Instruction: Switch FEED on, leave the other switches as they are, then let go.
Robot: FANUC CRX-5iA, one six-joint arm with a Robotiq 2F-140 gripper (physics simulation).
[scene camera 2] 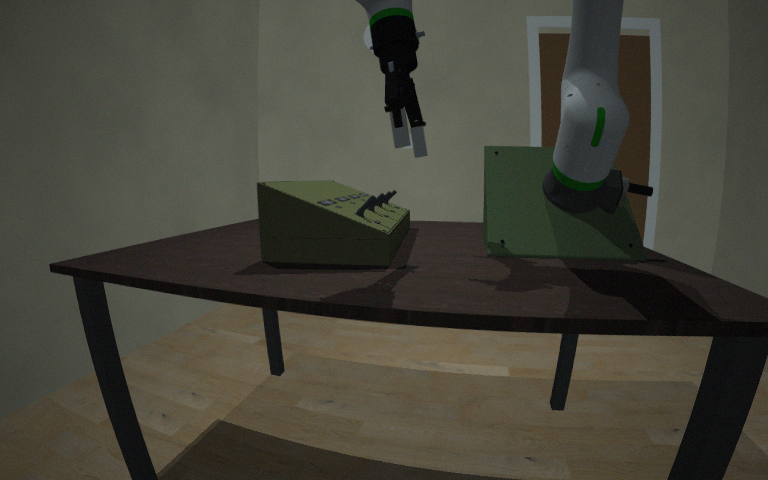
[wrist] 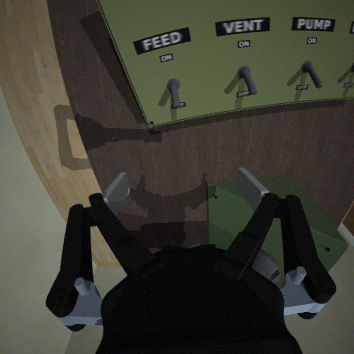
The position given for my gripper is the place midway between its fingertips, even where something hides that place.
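Observation:
In scene camera 2 I can see my gripper (scene camera 2: 412, 152), and the same view gives me a switch box (scene camera 2: 318, 222). The wrist view has my gripper (wrist: 182, 179) as well, together with the switch box (wrist: 204, 55).

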